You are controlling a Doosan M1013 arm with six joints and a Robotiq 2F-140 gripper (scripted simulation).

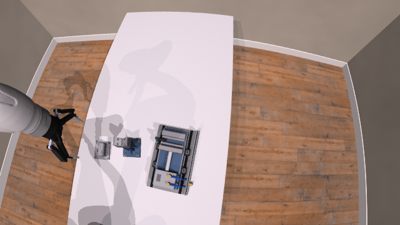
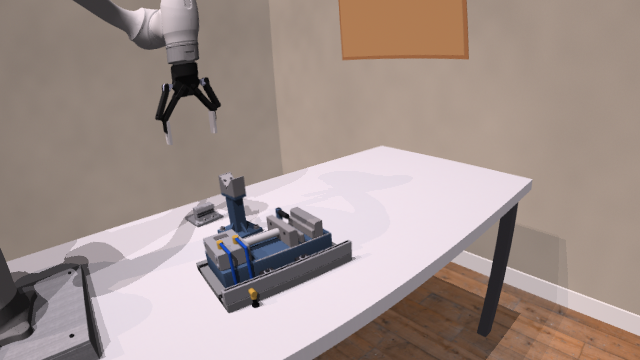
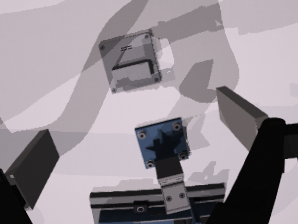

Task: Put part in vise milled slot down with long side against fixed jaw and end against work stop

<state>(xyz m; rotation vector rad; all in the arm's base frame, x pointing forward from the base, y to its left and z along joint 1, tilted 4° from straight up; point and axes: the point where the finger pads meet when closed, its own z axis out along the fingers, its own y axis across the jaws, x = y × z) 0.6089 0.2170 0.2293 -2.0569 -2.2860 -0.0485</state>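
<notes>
My hand is 10 mm to the left of the part and 230 mm above it. The rest, counted from my hand: blue post (40 mm ahead, 150 mm to the right, 200 mm below); then infeed plate (10 mm to the left, 260 mm below); then cylinder rod (10 mm behind, 350 mm to the right, 180 mm below).
</notes>
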